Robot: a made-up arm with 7 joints. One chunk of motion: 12 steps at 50 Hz.
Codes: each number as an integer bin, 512 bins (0 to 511) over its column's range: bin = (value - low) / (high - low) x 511, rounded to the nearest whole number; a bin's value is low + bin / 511 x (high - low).
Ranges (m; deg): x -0.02..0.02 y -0.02..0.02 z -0.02..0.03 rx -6..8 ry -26..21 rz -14..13
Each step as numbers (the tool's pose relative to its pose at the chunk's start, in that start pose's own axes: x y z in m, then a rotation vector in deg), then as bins.
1 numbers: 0.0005 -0.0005 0.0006 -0.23 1.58 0.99
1 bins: 262 249 211 211 300 284
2 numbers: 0.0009 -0.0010 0.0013 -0.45 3.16 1.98
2 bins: 267 243 218 203 317 302
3 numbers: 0.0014 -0.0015 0.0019 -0.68 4.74 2.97
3 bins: 273 236 224 194 334 321
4 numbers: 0.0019 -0.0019 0.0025 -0.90 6.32 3.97
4 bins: 280 231 230 186 351 340
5 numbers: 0.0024 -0.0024 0.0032 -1.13 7.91 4.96
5 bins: 286 225 237 178 369 359
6 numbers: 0.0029 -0.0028 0.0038 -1.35 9.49 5.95
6 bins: 293 220 243 170 386 378
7 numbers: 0.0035 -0.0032 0.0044 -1.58 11.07 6.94
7 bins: 300 215 249 161 403 396
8 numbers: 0.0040 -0.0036 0.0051 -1.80 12.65 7.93
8 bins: 307 210 257 153 420 415
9 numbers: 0.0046 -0.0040 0.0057 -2.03 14.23 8.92
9 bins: 314 204 263 145 437 434
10 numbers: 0.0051 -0.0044 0.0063 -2.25 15.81 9.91
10 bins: 321 199 269 137 455 453
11 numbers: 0.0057 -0.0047 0.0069 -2.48 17.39 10.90
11 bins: 328 195 275 128 472 471
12 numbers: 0.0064 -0.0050 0.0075 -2.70 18.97 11.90
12 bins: 337 192 281 120 489 490
